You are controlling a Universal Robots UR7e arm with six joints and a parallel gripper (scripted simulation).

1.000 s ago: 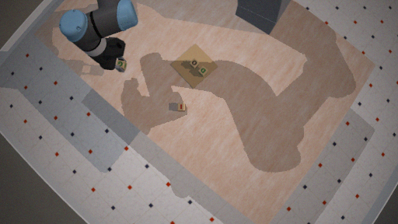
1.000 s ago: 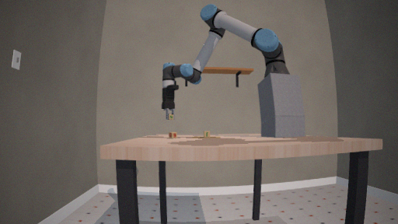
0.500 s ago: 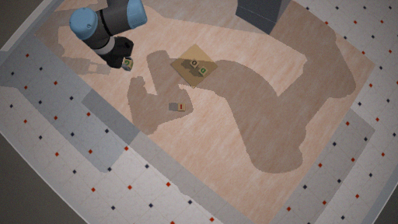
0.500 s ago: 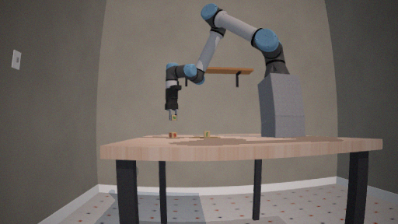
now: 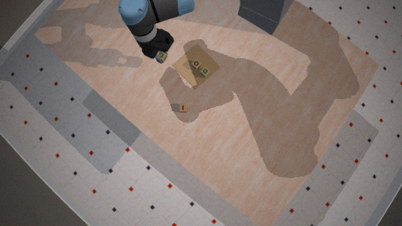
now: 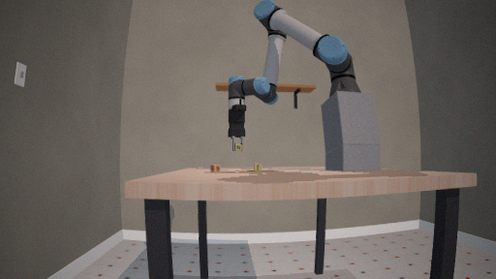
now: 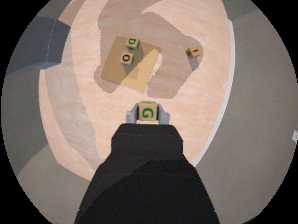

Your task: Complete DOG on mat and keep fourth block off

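The mat lies 60 mm behind my hand, 110 mm to the left of it and 100 mm below it.
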